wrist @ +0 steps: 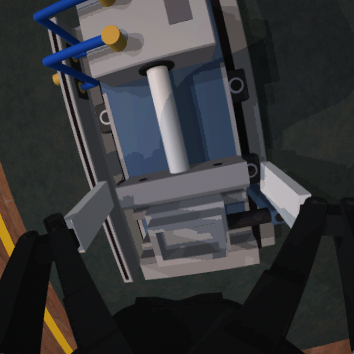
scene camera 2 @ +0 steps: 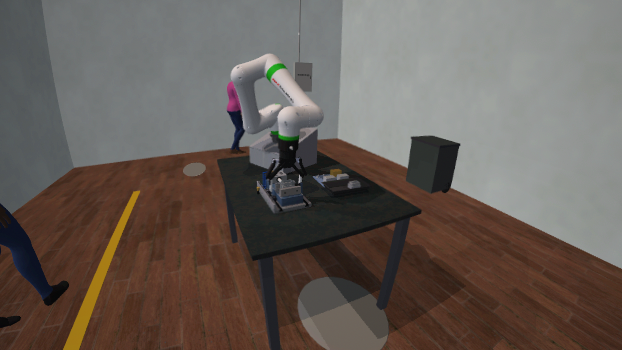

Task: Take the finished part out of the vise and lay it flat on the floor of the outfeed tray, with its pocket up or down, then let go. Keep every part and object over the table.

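Frame: origin at the arm's base, x right, y ahead, z up, level; metres.
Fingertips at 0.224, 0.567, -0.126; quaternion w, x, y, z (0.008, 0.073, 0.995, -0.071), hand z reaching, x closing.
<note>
Offsets run from my fingertips to a thing's top centre, as dx, dy, dz. "spot": to the spot under its first point.
The finished part @(+0.002, +0.028, +0.051) (wrist: 192, 236), a pale grey block with its pocket up, sits in the vise @(+0.001, -0.040, +0.036) (scene camera 2: 290, 199) (wrist: 184, 185) between the sliding jaw and the end jaw. Whether it touches the sliding jaw is hard to tell. My gripper (scene camera 2: 287, 176) (wrist: 183, 185) is wide open and empty above the vise, its pale finger pads out past both sides of the part and the sliding jaw. The dark outfeed tray @(spot: -0.336, +0.092, -0.049) (scene camera 2: 350, 192) lies on the table beside the vise in the scene view, with a light part @(-0.398, +0.044, -0.017) (scene camera 2: 354, 184) in it. The tray does not show in the wrist view.
White blocks @(-0.407, -0.080, -0.020) (scene camera 2: 342, 176) and an orange block @(-0.418, -0.170, -0.020) (scene camera 2: 335, 172) stand behind the dark tray. Blue bent tubes with a yellow tip @(spot: +0.010, -0.114, +0.047) (wrist: 114, 38) rise beside the vise's rear block. A dark stub @(spot: -0.047, +0.031, +0.032) (wrist: 250, 218) points at the part's side. The table's front edge (scene camera 2: 335, 235) lies beyond the vise.
</note>
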